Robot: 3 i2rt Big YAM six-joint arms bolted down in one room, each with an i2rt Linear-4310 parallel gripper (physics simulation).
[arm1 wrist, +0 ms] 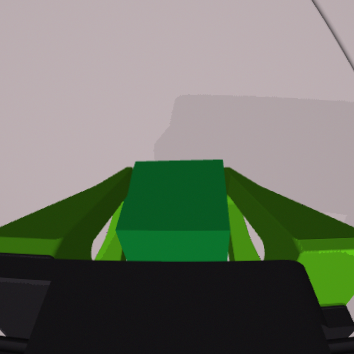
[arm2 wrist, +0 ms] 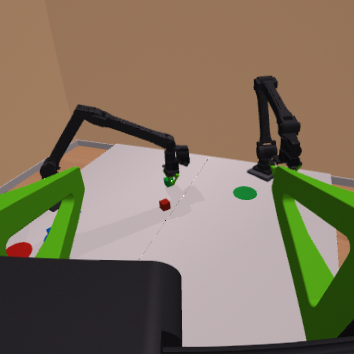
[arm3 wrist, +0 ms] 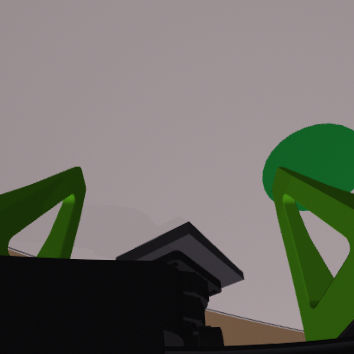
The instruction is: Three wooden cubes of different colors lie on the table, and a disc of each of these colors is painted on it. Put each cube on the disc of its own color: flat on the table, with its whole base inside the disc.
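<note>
My arm1 gripper (arm1 wrist: 178, 170) (arm2 wrist: 173, 176) is shut on the green cube (arm1 wrist: 175, 200) (arm2 wrist: 168, 182) and holds it above the table. The red cube (arm2 wrist: 165, 204) lies on the table near a thin dark seam, off any disc. The green disc (arm2 wrist: 245, 193) (arm3 wrist: 315, 152) is right of it, near arm3's base. The red disc (arm2 wrist: 20, 249) is at the lower left, partly behind a finger. A bit of blue (arm2 wrist: 48, 231) shows beside that finger; whether it is cube or disc I cannot tell. My arm2 gripper (arm2 wrist: 178, 171) is open and empty. My arm3 gripper (arm3 wrist: 179, 170) is open and empty.
Arm1 (arm2 wrist: 132, 128) reaches in from the left over the pale table (arm2 wrist: 240, 260). Arm3 (arm2 wrist: 264, 120) stands folded at the far right on its base plate (arm2 wrist: 261, 172). Part of a dark base plate (arm3 wrist: 220, 265) shows low in the arm3 wrist view. Brown walls stand behind the table.
</note>
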